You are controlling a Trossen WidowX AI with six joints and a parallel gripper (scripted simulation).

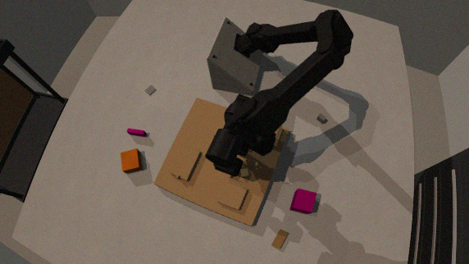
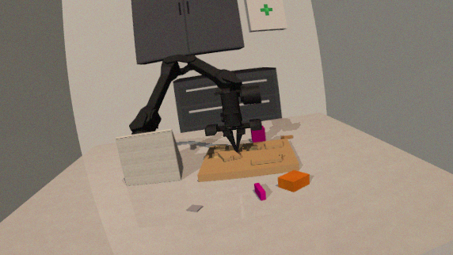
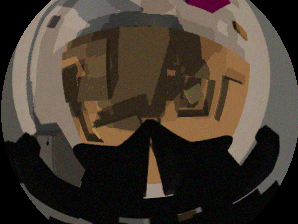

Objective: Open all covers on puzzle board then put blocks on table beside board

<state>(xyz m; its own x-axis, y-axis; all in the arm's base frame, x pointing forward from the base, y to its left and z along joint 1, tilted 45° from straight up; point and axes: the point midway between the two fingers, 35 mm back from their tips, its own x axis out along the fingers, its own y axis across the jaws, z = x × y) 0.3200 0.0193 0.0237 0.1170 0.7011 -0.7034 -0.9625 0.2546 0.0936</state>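
The tan puzzle board is 3 cm ahead of my gripper tip and 4 cm to the right of it. From my gripper tip the other things lie so: grey block (13 cm behind, 24 cm to the left, 1 cm below); magenta cube (13 cm ahead, 19 cm to the left); brown tile (24 cm ahead, 14 cm to the left, 2 cm below).
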